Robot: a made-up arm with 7 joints. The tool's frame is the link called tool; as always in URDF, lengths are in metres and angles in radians. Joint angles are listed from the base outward.
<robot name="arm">
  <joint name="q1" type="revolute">
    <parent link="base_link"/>
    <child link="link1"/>
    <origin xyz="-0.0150 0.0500 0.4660" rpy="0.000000 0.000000 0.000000"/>
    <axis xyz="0 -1 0"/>
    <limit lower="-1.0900" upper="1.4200"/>
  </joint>
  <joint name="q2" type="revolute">
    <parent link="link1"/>
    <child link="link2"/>
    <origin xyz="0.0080 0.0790 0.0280" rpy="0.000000 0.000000 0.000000"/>
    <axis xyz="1 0 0"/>
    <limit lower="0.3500" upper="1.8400"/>
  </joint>
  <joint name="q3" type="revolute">
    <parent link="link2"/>
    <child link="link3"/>
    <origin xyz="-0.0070 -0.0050 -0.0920" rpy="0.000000 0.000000 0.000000"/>
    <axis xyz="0 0 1"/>
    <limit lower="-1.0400" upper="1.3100"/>
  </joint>
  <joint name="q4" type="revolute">
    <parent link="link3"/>
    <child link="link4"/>
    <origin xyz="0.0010 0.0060 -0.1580" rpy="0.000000 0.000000 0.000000"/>
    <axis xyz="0 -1 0"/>
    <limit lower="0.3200" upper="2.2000"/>
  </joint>
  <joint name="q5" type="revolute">
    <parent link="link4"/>
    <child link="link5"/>
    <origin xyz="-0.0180 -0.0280 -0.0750" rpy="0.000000 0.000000 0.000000"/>
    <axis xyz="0 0 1"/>
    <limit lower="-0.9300" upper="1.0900"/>
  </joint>
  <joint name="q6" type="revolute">
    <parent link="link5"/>
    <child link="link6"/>
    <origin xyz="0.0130 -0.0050 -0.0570" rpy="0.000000 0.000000 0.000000"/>
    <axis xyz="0 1 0"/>
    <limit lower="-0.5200" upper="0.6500"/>
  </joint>
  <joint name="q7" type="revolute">
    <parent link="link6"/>
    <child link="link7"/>
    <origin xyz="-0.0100 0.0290 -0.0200" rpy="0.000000 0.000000 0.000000"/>
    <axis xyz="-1 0 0"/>
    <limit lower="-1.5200" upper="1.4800"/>
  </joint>
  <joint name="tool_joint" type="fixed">
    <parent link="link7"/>
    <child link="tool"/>
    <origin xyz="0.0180 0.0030 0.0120" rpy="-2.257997 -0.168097 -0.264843"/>
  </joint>
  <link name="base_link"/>
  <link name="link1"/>
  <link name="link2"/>
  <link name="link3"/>
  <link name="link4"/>
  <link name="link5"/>
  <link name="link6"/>
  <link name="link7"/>
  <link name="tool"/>
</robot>
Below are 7 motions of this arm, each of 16 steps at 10 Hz.
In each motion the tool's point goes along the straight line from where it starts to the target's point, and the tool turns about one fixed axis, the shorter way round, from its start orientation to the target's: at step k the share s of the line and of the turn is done. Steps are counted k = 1, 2, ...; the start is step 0. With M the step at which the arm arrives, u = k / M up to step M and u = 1 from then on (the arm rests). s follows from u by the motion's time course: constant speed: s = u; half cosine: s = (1 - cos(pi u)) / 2; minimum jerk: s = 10 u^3 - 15 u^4 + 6 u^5.
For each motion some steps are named. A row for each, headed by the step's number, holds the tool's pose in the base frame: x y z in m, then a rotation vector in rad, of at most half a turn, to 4 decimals.
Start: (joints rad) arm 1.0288 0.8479 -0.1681 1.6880 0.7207 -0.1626 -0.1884
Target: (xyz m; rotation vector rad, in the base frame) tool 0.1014 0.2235 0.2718 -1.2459 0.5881 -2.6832
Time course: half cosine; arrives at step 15
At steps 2, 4, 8, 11, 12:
2: 0.1839 0.3024 0.4987 -0.1481 -0.9508 -2.5798
4: 0.1733 0.2923 0.4697 -0.2928 -0.7750 -2.6534
8: 0.1400 0.2604 0.3780 -0.7488 -0.1711 -2.7745
11: 0.1157 0.2371 0.3110 -1.0685 0.3030 -2.7474
12: 0.1096 0.2314 0.2944 -1.1446 0.4231 -2.7247

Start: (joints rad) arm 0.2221 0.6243 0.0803 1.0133 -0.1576 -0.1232 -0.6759
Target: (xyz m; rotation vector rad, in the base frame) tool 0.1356 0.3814 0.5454 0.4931 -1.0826 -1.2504
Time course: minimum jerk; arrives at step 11
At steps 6, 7, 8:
6: 0.1446 0.3532 0.4301 0.0878 -0.7883 -1.2606
7: 0.1411 0.3640 0.4741 0.2406 -0.9026 -1.2625
8: 0.1384 0.3726 0.5096 0.3656 -0.9930 -1.2588

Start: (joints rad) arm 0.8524 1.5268 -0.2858 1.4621 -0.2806 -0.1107 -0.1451
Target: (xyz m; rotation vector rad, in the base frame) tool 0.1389 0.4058 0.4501 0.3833 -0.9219 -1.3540
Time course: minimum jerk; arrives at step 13
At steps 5, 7, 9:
5: 0.1092 0.3888 0.5184 0.3826 0.0363 -1.4136
7: 0.1209 0.3955 0.4914 0.3893 -0.3435 -1.4137
9: 0.1316 0.4016 0.4668 0.3882 -0.6881 -1.3871

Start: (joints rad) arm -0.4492 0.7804 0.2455 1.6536 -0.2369 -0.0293 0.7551
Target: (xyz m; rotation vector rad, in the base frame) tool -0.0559 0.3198 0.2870 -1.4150 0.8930 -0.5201
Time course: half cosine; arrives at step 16
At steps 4, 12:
4: 0.0465 0.3154 0.3051 -1.4861 1.0336 -1.4896
12: -0.0383 0.3191 0.2901 -1.4411 0.9249 -0.6817

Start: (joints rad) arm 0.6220 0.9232 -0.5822 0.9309 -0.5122 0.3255 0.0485
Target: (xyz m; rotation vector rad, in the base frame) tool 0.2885 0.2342 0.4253 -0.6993 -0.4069 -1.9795
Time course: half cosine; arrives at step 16
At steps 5, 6, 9, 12, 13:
5: 0.2195 0.3182 0.3561 -0.6865 0.5817 -1.2618
6: 0.2272 0.3088 0.3638 -0.6955 0.4825 -1.3526
9: 0.2528 0.2776 0.3895 -0.7124 0.1316 -1.6373
12: 0.2755 0.2500 0.4123 -0.7093 -0.2043 -1.8631
13: 0.2810 0.2433 0.4178 -0.7058 -0.2894 -1.9137

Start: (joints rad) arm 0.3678 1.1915 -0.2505 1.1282 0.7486 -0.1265 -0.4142
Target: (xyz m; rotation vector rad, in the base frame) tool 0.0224 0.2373 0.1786 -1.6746 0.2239 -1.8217
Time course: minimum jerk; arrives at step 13
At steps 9, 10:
9: 0.0424 0.2692 0.2170 -1.5036 0.0625 -1.7782
10: 0.0321 0.2528 0.1973 -1.5917 0.1442 -1.8021

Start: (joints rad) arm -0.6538 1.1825 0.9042 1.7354 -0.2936 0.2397 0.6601
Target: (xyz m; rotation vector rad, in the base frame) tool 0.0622 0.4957 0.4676 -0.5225 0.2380 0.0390
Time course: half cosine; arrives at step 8
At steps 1, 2, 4, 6, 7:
1: 0.0817 0.3769 0.4529 -0.8198 0.8745 -1.1576
2: 0.0795 0.3903 0.4545 -0.7947 0.8053 -1.0191
4: 0.0723 0.4339 0.4599 -0.6971 0.5749 -0.5739
6: 0.0652 0.4776 0.4654 -0.5779 0.3379 -0.1385
7: 0.0630 0.4910 0.4670 -0.5372 0.2641 -0.0070

